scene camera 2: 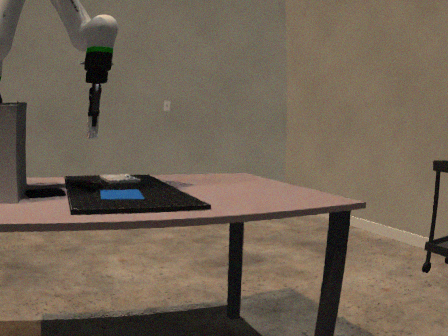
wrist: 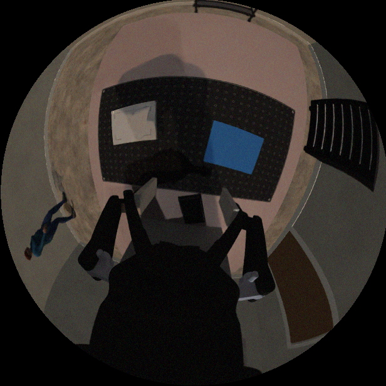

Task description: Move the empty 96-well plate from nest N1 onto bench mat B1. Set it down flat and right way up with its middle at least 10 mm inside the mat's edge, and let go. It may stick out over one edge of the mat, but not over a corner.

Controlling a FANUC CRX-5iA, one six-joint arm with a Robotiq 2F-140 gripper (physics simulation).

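Frame: origin at the arm's base, x left, y ahead, z down, level; metres.
Where they show: gripper, fingertip midpoint: [scene camera 2: 91,137].
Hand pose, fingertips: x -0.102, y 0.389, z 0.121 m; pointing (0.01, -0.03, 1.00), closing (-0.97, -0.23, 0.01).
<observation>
After its pixels a point has its place.
A pale, flat rectangular piece [scene camera 2: 120,178] {y 0.547, x 0.035, z 0.276 m} [wrist: 134,125] with corner marks lies on the black perforated board [scene camera 2: 170,204] {y 0.510, x -0.430, z 0.288 m} [wrist: 185,112], at the left in the wrist view. It is where a nest and plate show together; I cannot make out wells or tell plate from nest. The blue bench mat [scene camera 2: 122,194] {y 0.445, x -0.245, z 0.286 m} [wrist: 234,147] lies flat on the same board, to the right in the wrist view, with no plate on it. My gripper [scene camera 2: 93,134] {y 0.389, x -0.102, z 0.121 m} [wrist: 188,190] is open and empty, fingers pointing down, high above the board and apart from both.
A small black block [scene camera 2: 45,192] {y 0.216, x -0.127, z 0.286 m} [wrist: 192,212] lies on the pink table [scene camera 2: 280,200] {y 0.861, x -0.471, z 0.301 m} [wrist: 150,42] beside the board. A grey pedestal [scene camera 2: 12,150] {y 0.100, x -0.204, z 0.148 m} stands at the left in the scene view. A person [wrist: 42,240] is beyond the table. A dark cart [scene camera 2: 435,200] stands at the far right.
</observation>
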